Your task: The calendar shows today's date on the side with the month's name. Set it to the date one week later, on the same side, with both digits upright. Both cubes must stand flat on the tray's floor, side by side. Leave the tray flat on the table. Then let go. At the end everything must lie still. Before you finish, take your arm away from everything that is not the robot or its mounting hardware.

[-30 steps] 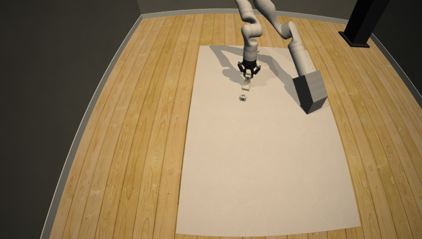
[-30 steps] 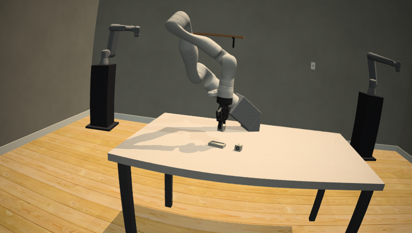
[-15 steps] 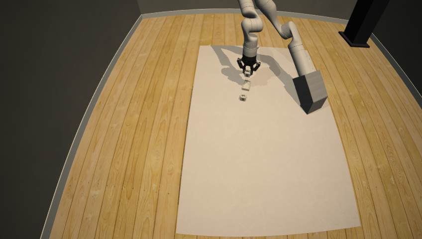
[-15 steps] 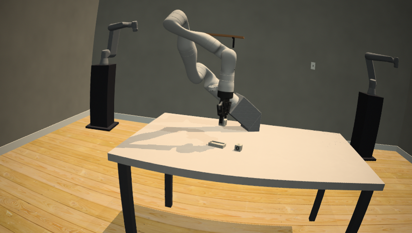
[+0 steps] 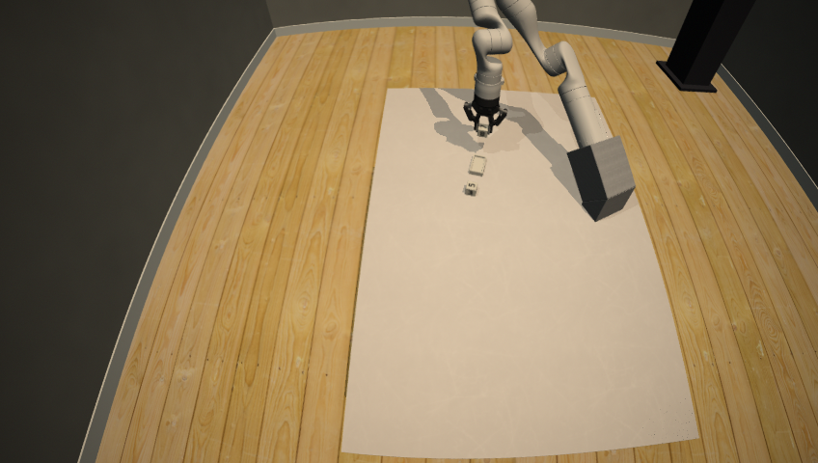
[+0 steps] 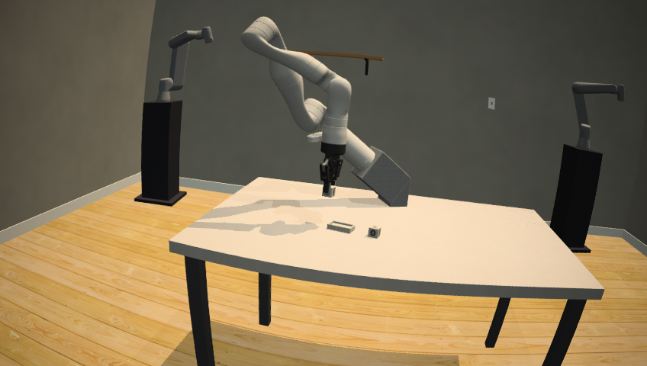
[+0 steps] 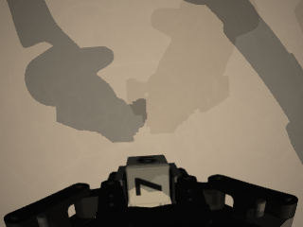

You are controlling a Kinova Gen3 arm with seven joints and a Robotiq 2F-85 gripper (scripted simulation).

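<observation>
My hand is 2 cm short of the white calendar tray, 5 cm to the right of it and 12 cm above it. From my hand the other things lie so: white digit cube (1 cm below).
</observation>
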